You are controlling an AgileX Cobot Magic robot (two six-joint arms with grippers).
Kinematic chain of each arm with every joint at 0, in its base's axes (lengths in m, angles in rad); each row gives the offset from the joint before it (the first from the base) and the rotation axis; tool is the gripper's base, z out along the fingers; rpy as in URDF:
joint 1: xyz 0 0 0.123 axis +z
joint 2: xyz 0 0 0 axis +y
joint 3: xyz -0.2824 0 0.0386 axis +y
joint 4: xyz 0.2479 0 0.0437 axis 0.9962 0 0.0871
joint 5: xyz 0 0 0 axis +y
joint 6: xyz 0.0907 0 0.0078 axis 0.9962 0 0.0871
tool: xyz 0 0 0 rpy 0 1.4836 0
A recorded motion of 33 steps. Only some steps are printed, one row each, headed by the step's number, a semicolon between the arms.
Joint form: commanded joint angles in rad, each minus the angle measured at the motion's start. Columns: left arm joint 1, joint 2, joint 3, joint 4, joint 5, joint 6; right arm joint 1, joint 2, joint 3, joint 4, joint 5, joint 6.
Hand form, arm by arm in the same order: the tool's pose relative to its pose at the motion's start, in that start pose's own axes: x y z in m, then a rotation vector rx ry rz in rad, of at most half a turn. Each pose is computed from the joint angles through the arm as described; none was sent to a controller.
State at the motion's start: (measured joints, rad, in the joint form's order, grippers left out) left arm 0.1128 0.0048 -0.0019 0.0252 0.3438 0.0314; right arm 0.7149 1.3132 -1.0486 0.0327 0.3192 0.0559
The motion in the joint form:
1: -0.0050 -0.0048 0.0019 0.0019 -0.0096 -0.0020; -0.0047 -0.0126 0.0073 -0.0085 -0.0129 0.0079
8: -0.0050 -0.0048 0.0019 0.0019 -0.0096 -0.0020; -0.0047 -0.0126 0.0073 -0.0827 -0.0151 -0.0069
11: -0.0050 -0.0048 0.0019 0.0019 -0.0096 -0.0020; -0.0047 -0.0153 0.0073 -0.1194 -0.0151 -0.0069
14: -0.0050 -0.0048 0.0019 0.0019 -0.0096 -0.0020; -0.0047 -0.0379 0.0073 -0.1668 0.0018 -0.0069
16: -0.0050 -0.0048 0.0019 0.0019 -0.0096 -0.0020; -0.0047 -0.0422 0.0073 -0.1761 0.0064 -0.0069
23: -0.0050 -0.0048 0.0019 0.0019 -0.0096 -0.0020; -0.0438 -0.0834 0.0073 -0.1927 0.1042 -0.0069
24: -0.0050 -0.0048 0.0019 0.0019 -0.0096 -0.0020; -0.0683 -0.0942 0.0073 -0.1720 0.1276 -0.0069
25: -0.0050 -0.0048 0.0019 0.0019 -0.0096 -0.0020; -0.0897 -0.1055 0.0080 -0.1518 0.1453 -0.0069
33: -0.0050 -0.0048 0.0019 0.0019 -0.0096 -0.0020; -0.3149 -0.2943 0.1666 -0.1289 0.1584 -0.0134
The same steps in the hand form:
1: -0.0005 -0.0002 -0.0001 0.0037 -0.0127 0.0010; -0.0009 -0.0015 -0.0035 0.0055 -0.0187 0.0020
8: -0.0005 -0.0002 -0.0001 0.0037 -0.0127 0.0010; -0.0013 -0.0035 -0.0035 0.0285 -0.0219 -0.0834
11: -0.0005 -0.0002 -0.0001 0.0037 -0.0127 0.0010; -0.0019 -0.0045 -0.0044 0.0397 -0.0251 -0.1183
14: -0.0005 -0.0002 -0.0001 0.0037 -0.0127 0.0010; -0.0040 -0.0057 -0.0120 0.0565 -0.0316 -0.1625
16: -0.0005 -0.0002 -0.0001 0.0037 -0.0127 0.0010; -0.0042 -0.0060 -0.0135 0.0602 -0.0315 -0.1711
23: -0.0005 -0.0002 -0.0001 0.0037 -0.0127 0.0010; -0.0020 -0.0185 -0.0279 0.1140 0.0247 -0.1632
24: -0.0005 -0.0002 -0.0001 0.0037 -0.0127 0.0010; -0.0014 -0.0244 -0.0320 0.1300 0.0373 -0.1307
25: -0.0005 -0.0002 -0.0001 0.0037 -0.0127 0.0010; -0.0011 -0.0292 -0.0362 0.1421 0.0440 -0.1007
33: -0.0005 -0.0002 -0.0001 0.0037 -0.0127 0.0010; 0.0313 -0.0735 -0.0861 0.3293 0.0241 0.0249

